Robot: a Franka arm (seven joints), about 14 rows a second.
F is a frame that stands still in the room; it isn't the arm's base.
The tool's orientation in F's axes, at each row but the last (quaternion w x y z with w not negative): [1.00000, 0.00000, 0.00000, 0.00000]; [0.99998, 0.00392, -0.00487, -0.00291]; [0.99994, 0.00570, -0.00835, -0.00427]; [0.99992, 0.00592, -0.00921, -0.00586]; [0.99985, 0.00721, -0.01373, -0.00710]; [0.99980, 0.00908, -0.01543, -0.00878]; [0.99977, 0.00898, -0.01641, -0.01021]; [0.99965, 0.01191, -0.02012, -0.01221]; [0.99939, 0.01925, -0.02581, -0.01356]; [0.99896, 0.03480, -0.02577, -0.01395]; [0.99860, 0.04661, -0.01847, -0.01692]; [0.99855, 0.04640, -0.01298, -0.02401]
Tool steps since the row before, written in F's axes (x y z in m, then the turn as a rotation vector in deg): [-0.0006, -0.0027, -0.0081, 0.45, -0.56, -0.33]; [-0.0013, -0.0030, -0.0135, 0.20, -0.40, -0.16]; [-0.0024, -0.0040, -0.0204, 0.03, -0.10, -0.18]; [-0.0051, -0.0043, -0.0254, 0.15, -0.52, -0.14]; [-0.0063, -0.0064, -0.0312, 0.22, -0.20, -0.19]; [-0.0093, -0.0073, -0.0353, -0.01, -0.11, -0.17]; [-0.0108, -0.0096, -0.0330, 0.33, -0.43, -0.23]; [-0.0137, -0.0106, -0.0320, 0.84, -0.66, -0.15]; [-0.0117, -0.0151, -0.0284, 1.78, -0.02, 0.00]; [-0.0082, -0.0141, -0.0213, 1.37, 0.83, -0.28]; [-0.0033, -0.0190, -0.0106, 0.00, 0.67, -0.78]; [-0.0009, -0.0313, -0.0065, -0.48, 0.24, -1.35]
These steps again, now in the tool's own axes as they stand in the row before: [-0.0006, -0.0027, -0.0081, 0.45, -0.56, -0.33]; [-0.0014, -0.0031, -0.0135, 0.20, -0.40, -0.16]; [-0.0027, -0.0043, -0.0203, 0.03, -0.10, -0.18]; [-0.0055, -0.0047, -0.0252, 0.15, -0.52, -0.14]; [-0.0071, -0.0069, -0.0309, 0.22, -0.20, -0.19]; [-0.0102, -0.0081, -0.0349, -0.01, -0.11, -0.17]; [-0.0117, -0.0104, -0.0325, 0.33, -0.43, -0.23]; [-0.0147, -0.0117, -0.0312, 0.85, -0.64, -0.17]; [-0.0127, -0.0165, -0.0272, 1.78, 0.03, -0.09]; [-0.0088, -0.0158, -0.0198, 1.33, 0.84, -0.41]; [-0.0030, -0.0200, -0.0087, -0.05, 0.59, -0.84]; [0.0005, -0.0318, -0.0036, -0.52, 0.09, -1.35]
